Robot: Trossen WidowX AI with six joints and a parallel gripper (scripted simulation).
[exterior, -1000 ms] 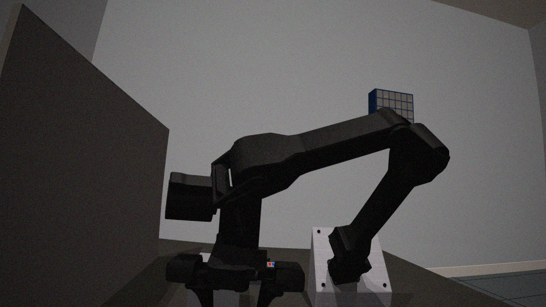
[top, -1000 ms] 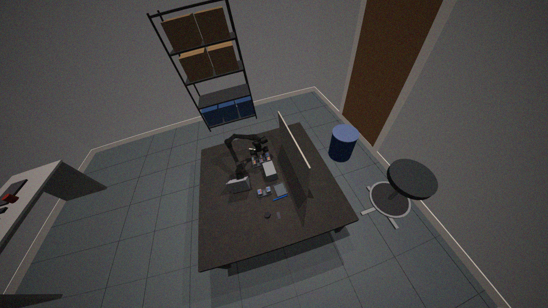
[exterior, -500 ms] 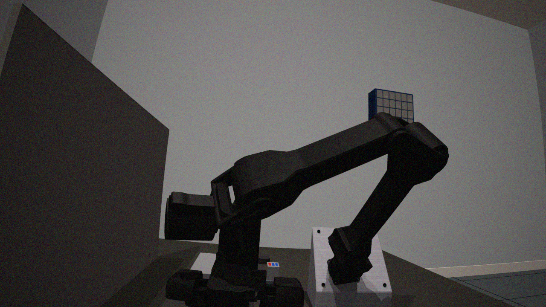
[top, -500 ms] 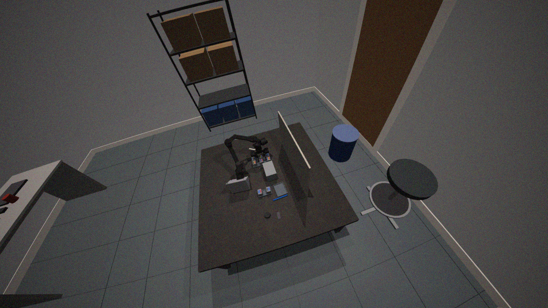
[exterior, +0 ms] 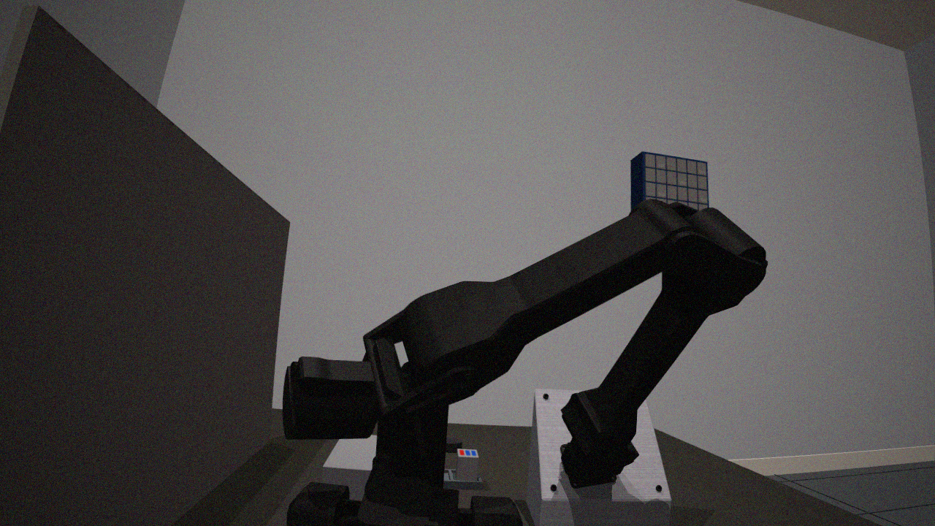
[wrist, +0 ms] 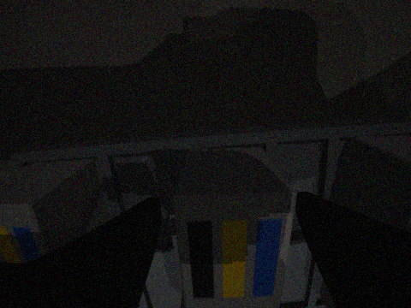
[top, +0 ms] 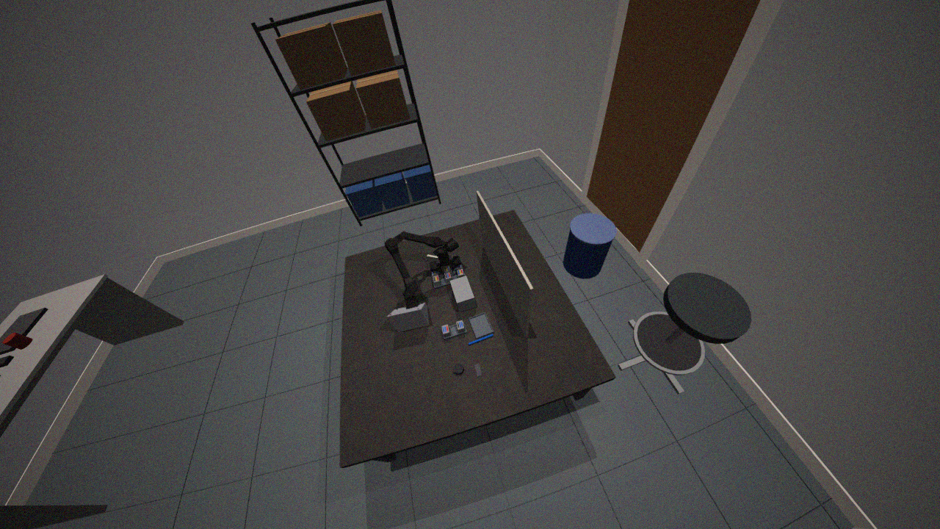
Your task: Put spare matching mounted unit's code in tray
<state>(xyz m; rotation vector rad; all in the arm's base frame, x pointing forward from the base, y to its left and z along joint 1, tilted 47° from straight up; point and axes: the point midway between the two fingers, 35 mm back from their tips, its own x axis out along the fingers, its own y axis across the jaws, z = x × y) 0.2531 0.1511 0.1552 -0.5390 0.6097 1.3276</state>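
Right now my gripper tip is 42 cm to the left of the grey tray, 7 cm short of it and 1 cm above it. From my gripper tip the other things lie so: tall upright panel: 28 cm ahead, 22 cm to the right, 21 cm above; then spare: 39 cm to the right, 11 cm behind, 2 cm above; then grey mounted unit: 21 cm to the right, 4 cm ahead, 3 cm above.
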